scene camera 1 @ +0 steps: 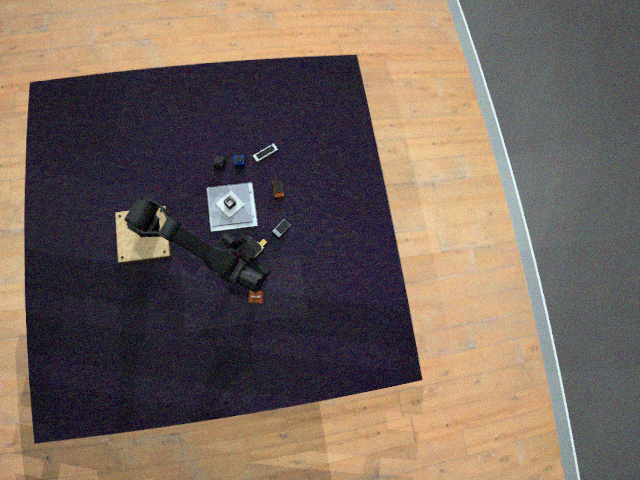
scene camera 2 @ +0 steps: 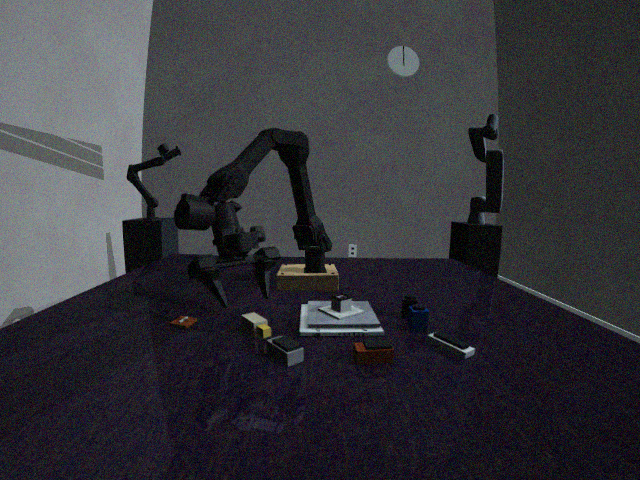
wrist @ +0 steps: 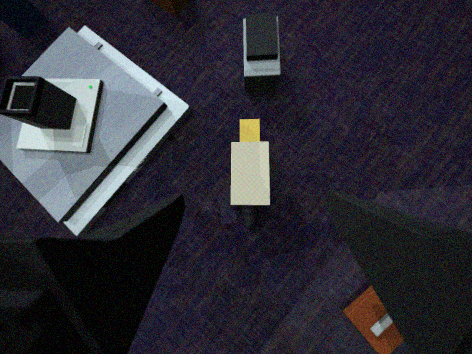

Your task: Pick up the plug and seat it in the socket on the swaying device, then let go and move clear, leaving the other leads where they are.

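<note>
The plug, a cream block with a yellow tip [scene camera 1: 260,249] [scene camera 2: 253,319] [wrist: 250,173], lies on the dark mat, its tip pointing up in the wrist view. My gripper [scene camera 2: 247,301] [wrist: 254,198] is open and empty above the mat, with one finger to each side of the plug's rear end in the wrist view. The fingers do not touch the plug. The black square socket [scene camera 1: 230,202] [scene camera 2: 341,303] [wrist: 56,106] stands on a white pad on the grey plate of the device [scene camera 1: 246,193] [scene camera 2: 369,319] [wrist: 125,100], left of the plug in the wrist view.
A grey block with a black top [scene camera 1: 281,227] [scene camera 2: 285,350] [wrist: 262,45] lies beyond the plug's tip. An orange-black block [scene camera 1: 278,189] [scene camera 2: 373,353], a white strip [scene camera 1: 265,152] [scene camera 2: 451,344], a blue block [scene camera 1: 238,160] [scene camera 2: 418,317] and a flat orange piece [scene camera 1: 255,296] [scene camera 2: 184,322] [wrist: 365,315] lie around.
</note>
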